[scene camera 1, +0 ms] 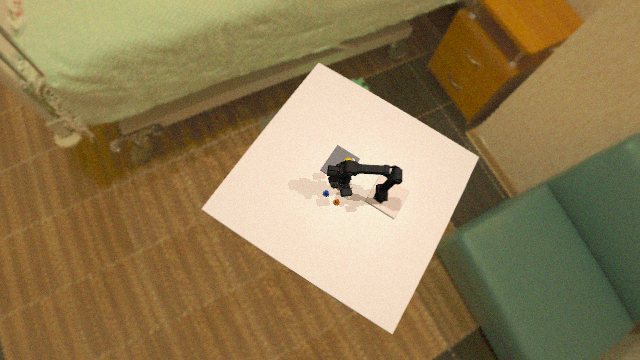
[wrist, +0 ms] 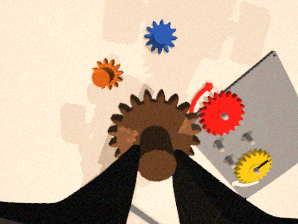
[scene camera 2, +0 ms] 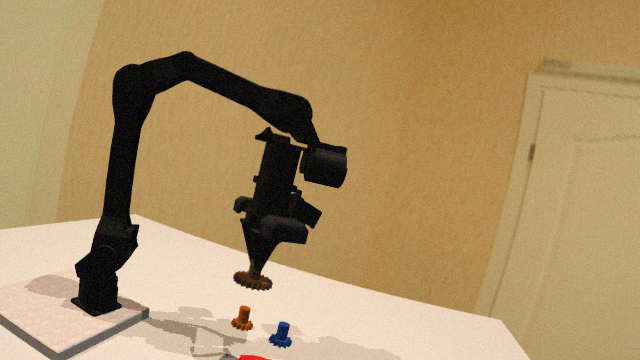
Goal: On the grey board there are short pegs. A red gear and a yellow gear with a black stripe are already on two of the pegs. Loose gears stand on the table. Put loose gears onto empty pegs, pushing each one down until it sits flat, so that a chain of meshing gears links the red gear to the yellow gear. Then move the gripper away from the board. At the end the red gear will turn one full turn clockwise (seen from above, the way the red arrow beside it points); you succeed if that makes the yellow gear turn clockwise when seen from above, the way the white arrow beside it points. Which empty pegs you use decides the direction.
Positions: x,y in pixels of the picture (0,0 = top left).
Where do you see a yellow gear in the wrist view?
244,171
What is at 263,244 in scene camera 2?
The gripper.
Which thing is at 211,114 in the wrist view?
A red gear.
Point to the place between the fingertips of the gripper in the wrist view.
156,154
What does the gripper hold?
A brown gear.
